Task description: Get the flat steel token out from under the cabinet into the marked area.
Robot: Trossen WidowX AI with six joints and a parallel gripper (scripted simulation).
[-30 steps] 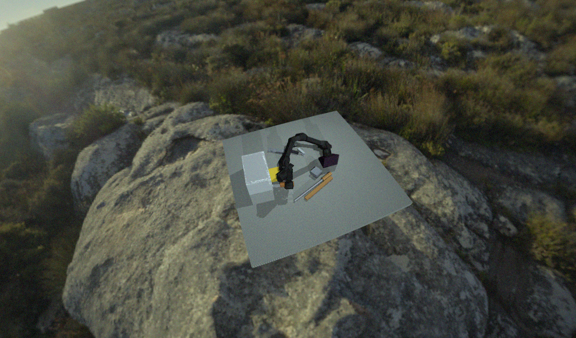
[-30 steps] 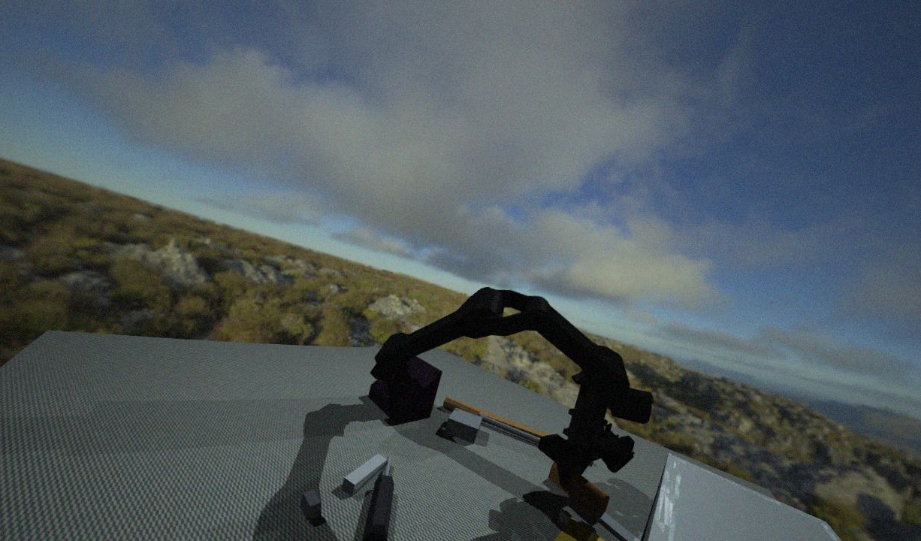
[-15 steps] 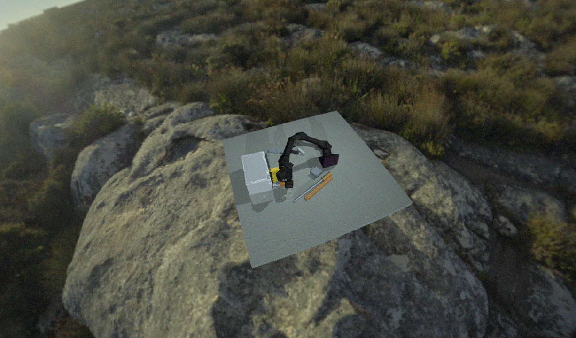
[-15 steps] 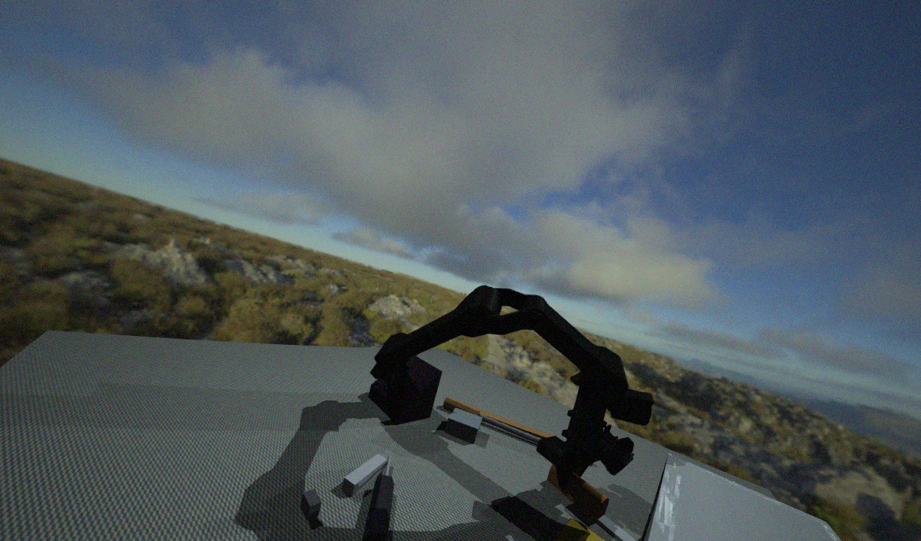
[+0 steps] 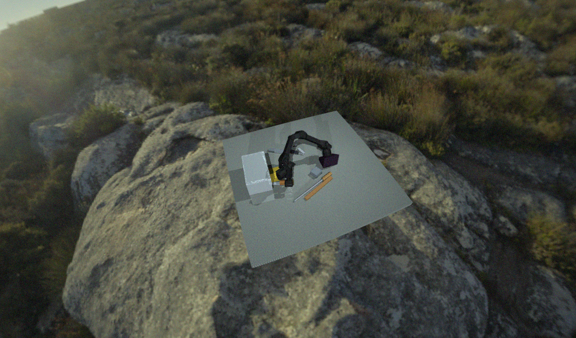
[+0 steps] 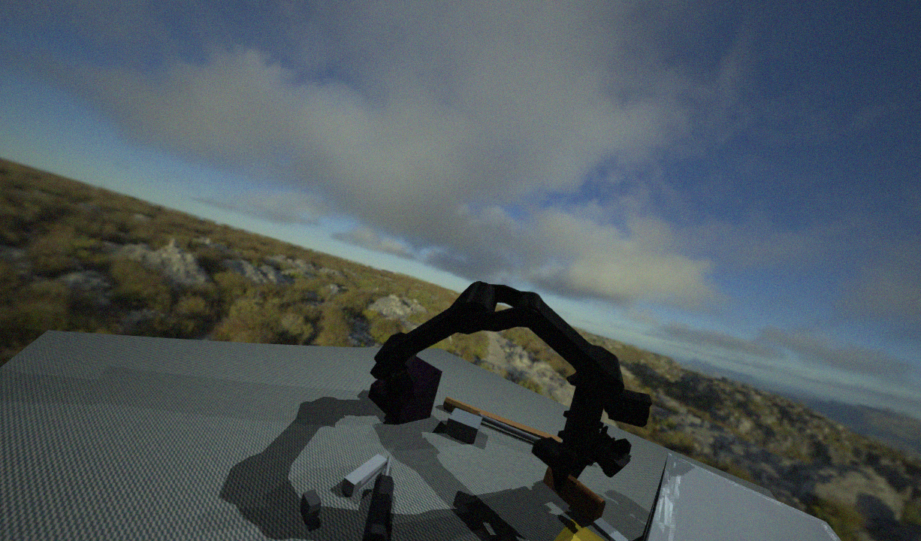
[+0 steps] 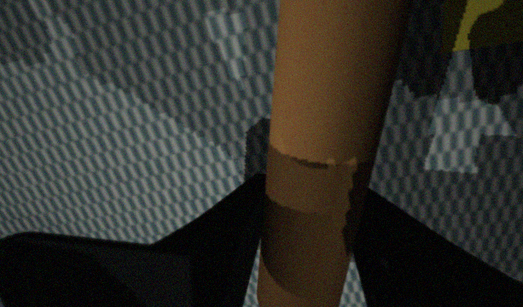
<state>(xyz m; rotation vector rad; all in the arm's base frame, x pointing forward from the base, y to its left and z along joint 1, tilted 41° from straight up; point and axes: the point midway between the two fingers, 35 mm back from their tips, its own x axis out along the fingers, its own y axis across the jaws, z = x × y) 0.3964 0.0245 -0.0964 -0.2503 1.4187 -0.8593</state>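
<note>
Now: the wooden stick 20 cm behind my gripper tip and 15 cm to the left of it. Also, from my gripper tip: grey bar: 28 cm to the right, 24 cm behind; then grey block: 24 cm behind, 1 cm above; then small grey cube: 37 cm to the right, 23 cm behind.
</note>
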